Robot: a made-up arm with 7 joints.
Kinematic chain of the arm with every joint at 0, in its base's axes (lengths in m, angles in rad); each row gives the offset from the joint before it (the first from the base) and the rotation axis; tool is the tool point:
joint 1: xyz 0 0 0.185 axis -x
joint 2: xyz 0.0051 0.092 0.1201 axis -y
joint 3: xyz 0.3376 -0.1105 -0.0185 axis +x
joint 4: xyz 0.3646 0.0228 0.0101 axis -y
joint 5: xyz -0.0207 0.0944 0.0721 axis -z
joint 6: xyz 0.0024 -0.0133 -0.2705 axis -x
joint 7: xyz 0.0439 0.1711 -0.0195 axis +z
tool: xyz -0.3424 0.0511 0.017
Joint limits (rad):
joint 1: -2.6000..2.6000
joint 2: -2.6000..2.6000
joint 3: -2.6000..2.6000
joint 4: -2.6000..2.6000
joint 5: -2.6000..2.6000
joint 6: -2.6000..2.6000
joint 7: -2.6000..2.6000
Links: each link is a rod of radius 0.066 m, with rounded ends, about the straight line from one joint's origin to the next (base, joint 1, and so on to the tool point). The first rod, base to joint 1, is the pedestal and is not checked.
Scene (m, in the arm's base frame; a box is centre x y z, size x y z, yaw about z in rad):
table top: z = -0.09
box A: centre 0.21 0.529 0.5 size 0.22 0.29 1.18 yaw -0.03
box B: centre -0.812 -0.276 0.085 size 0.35 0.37 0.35 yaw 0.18
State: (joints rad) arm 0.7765 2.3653 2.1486 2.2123 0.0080 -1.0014 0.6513
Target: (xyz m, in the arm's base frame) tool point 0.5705 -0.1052 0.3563
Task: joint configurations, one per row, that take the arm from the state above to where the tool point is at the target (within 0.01 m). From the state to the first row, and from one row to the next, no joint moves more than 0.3 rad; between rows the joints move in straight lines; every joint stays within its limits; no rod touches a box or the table.
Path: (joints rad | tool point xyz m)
1: 0.5340 2.0978 2.1343 1.9714 0.0218 -1.0902 0.6401 | -0.6400 0.5088 0.9167
2: 0.2915 1.8303 2.1201 1.7305 0.0355 -1.1789 0.6290 | -0.4352 0.3951 1.0784
3: 0.0491 1.5627 2.1058 1.4896 0.0493 -1.2677 0.6178 | -0.2221 0.2137 1.1617
4: -0.1934 1.2952 2.0916 1.2488 0.0631 -1.3564 0.6067 | -0.0215 0.0090 1.1473
5: -0.4359 1.0277 2.0773 1.0079 0.0768 -1.4452 0.5955 | 0.1498 -0.1735 1.0417
6: -0.6784 0.7602 2.0631 0.7670 0.0906 -1.5339 0.5843 | 0.2814 -0.3003 0.8710
7: -0.5796 0.7010 1.9744 0.9634 -0.1369 -1.6534 0.3406 | 0.3682 -0.1481 0.8346
8: -0.4808 0.6418 1.8858 1.1598 -0.3645 -1.7730 0.0969 | 0.4703 -0.0241 0.7380
9: -0.3819 0.5825 1.7971 1.3562 -0.5921 -1.8925 -0.1468 | 0.5603 0.0297 0.5938
10: -0.2831 0.5233 1.7085 1.5527 -0.8196 -2.0120 -0.3905 | 0.6017 -0.0055 0.4463
11: -0.1843 0.4641 1.6198 1.7491 -1.0472 -2.1315 -0.6343 | 0.5705 -0.1052 0.3563

